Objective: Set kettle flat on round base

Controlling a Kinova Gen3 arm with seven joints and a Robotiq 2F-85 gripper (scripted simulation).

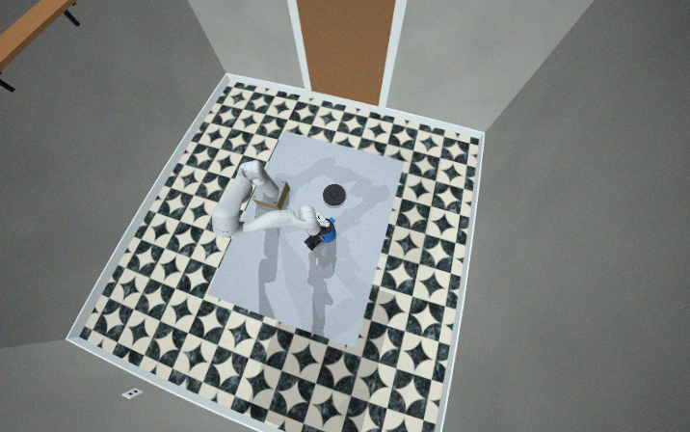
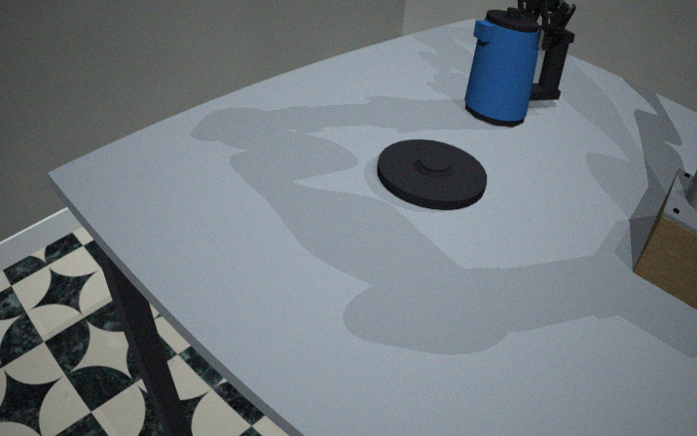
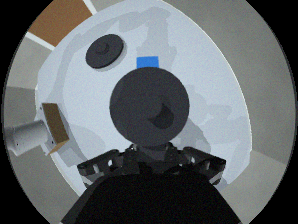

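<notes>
The blue kettle is 50 mm below my hand, 30 mm to the left of it and 10 mm ahead of it. From my hand the other things lie so: round black base: 310 mm to the left, 140 mm below, 70 mm behind.
</notes>
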